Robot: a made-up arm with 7 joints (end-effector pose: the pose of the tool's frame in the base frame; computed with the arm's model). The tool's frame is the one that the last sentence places. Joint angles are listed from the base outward.
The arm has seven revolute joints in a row. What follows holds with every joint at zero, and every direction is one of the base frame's. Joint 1 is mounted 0.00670 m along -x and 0.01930 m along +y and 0.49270 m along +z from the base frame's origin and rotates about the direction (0, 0.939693, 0.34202), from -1.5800 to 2.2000 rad. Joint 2 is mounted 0.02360 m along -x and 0.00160 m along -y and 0.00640 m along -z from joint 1 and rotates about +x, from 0.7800 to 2.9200 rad. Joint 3 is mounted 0.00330 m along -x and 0.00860 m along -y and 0.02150 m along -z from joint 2 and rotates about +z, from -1.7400 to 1.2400 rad. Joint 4 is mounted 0.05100 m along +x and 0.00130 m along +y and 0.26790 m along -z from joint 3 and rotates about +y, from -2.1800 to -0.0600 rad. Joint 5 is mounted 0.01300 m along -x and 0.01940 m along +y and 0.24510 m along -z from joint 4 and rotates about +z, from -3.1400 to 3.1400 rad. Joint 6 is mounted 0.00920 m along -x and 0.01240 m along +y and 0.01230 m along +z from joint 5 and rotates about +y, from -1.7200 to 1.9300 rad. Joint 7 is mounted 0.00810 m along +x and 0.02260 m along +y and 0.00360 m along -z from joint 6 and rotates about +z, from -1.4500 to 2.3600 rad. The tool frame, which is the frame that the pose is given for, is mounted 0.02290 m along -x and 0.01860 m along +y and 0.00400 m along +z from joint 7; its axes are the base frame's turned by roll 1.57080, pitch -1.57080 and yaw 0.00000 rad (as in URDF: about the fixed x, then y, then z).
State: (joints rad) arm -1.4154 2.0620 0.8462 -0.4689 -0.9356 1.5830 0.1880
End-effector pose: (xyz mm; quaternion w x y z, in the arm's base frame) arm -211.6 408.6 713.2 0.4705 -0.6601 -0.0112 -0.5854
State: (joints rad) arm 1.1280 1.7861 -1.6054 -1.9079 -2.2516 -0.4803 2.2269
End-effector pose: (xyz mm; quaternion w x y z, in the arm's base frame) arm -294.8 226.3 442.4 0.9922 0.1008 -0.0350 0.0643
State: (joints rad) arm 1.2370 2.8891 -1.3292 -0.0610 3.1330 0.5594 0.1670
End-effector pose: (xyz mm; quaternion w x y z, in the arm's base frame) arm 327.1 303.3 761.1 0.2678 -0.4904 0.8182 -0.1355
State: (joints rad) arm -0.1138 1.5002 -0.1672 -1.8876 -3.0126 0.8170 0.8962
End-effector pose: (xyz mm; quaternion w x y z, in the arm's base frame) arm 230.0 213.1 440.8 0.5013 0.2339 0.4546 0.6981
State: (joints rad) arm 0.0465 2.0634 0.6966 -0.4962 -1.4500 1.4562 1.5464
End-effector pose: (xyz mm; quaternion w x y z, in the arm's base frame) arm 72.9 391.8 814.3 0.8537 -0.2992 0.3473 0.2470
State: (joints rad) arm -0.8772 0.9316 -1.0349 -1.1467 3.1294 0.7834 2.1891
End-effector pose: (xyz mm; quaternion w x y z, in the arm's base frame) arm 424.2 110.4 311.5 0.1407 0.5210 0.7999 0.2625
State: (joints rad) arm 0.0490 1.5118 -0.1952 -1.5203 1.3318 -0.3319 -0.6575
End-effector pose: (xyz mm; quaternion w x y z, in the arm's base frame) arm 235.8 396.9 417.4 0.0376 0.0171 0.9338 -0.3554
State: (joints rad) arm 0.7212 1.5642 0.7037 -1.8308 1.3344 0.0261 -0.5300
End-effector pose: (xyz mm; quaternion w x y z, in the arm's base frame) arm 181.3 370.5 553.9 0.0098 -0.0075 -0.9352 0.3539
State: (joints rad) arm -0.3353 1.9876 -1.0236 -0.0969 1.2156 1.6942 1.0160
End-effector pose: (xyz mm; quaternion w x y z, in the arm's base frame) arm 1.6 488.6 671.5 0.5919 -0.7626 -0.1168 -0.2335
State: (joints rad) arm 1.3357 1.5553 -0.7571 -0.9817 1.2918 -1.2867 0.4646
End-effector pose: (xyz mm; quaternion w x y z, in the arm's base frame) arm -281.6 459.1 416.8 0.1913 0.4002 -0.7041 0.5545
